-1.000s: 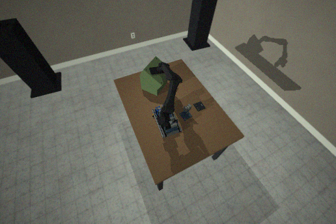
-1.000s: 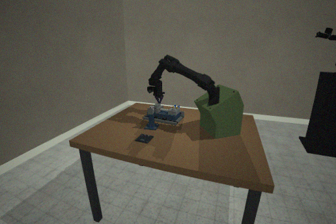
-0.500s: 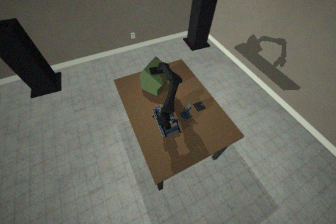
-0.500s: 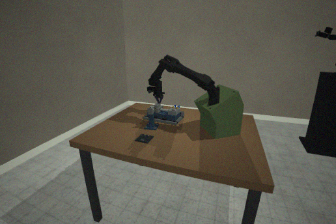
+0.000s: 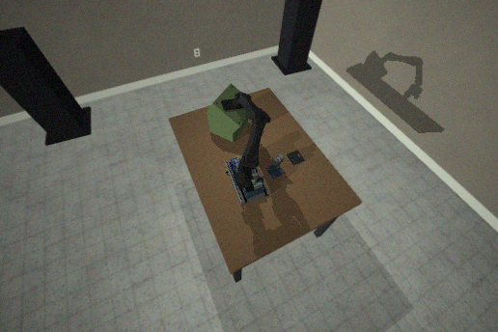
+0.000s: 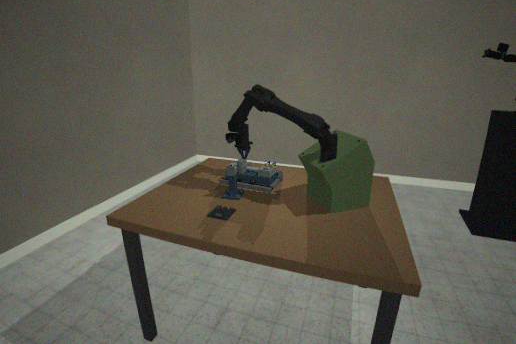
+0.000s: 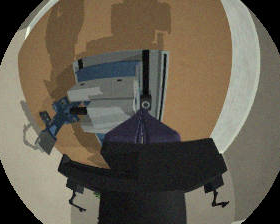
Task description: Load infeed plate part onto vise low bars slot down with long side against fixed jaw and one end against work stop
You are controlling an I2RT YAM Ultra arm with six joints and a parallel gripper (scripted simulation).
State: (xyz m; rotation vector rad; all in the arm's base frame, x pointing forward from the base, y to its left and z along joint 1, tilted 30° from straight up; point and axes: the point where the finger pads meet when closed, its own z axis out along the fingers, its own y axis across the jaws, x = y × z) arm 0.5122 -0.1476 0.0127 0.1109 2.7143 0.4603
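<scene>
Right now my hand is 4 cm to the right of the part and 2 cm above it. The rest, counted from my hand: vise (7 cm behind, 6 cm to the left, 7 cm below); infeed plate (11 cm behind, 43 cm to the left, 10 cm below).
</scene>
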